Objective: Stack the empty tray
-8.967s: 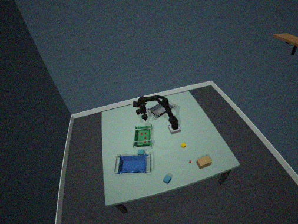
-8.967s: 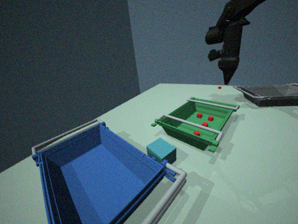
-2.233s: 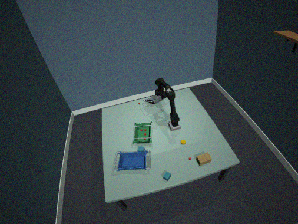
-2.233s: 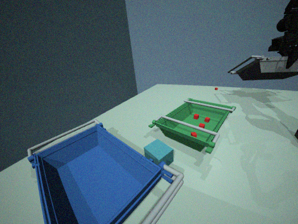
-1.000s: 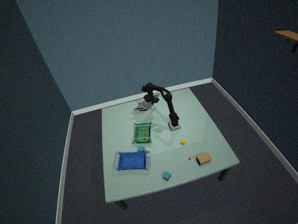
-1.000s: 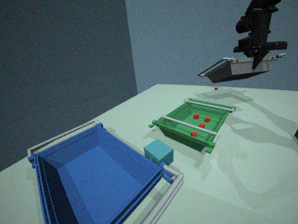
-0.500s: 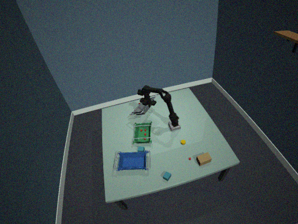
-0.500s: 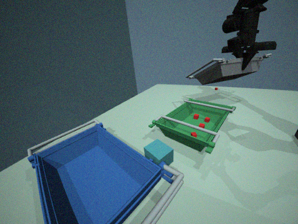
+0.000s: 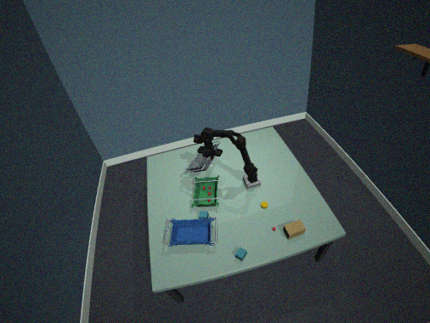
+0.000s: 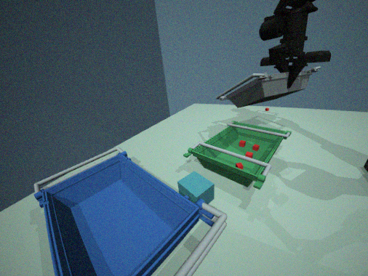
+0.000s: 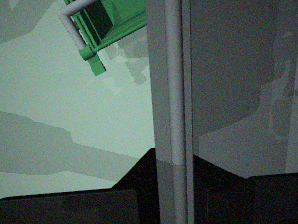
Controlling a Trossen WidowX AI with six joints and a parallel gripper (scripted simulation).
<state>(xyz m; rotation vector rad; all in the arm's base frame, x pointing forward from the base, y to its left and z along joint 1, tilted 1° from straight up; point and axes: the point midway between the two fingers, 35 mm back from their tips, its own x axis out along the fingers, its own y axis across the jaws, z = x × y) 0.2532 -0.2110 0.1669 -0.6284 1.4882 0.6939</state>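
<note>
The grey tray is 6 cm ahead of my gripper tip and 5 cm to the right of it. Round my gripper tip: brown box (72 cm to the left, 32 cm behind, 15 cm below); yellow block (44 cm to the left, 24 cm behind, 17 cm below).
</note>
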